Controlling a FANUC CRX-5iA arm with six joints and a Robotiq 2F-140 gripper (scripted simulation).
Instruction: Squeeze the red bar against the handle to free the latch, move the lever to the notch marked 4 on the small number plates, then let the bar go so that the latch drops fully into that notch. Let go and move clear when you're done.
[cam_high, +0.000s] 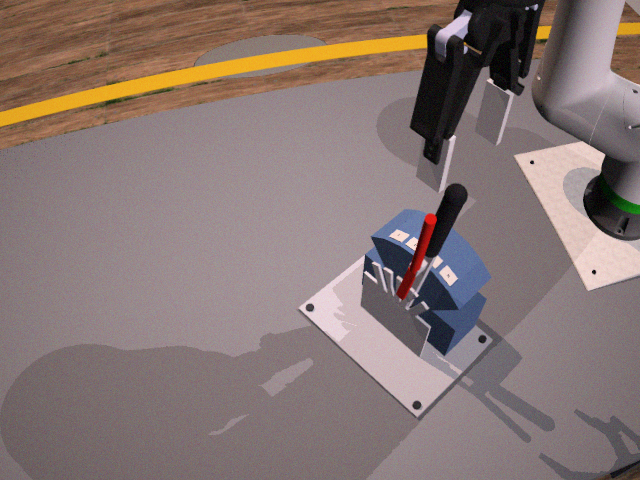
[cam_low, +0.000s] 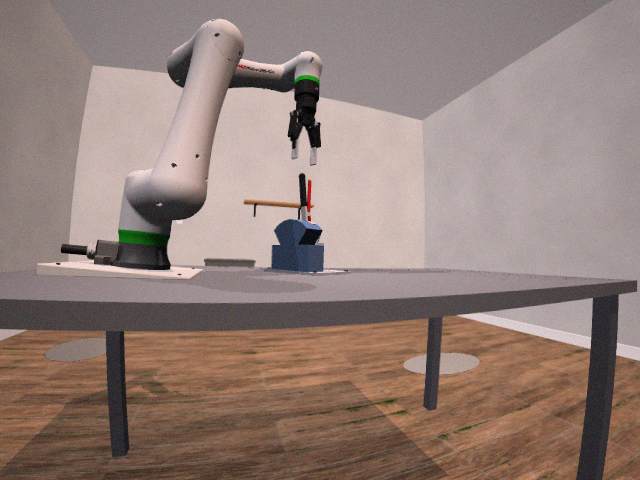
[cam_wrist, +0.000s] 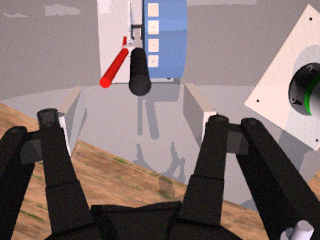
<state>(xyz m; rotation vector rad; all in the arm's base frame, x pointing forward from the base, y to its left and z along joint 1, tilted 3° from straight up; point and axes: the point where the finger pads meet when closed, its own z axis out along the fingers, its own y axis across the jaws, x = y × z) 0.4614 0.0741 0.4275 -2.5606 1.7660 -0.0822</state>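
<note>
Right now the red bar is 2 cm ahead of my hand, 1 cm to the right of it and 22 cm below it.
</note>
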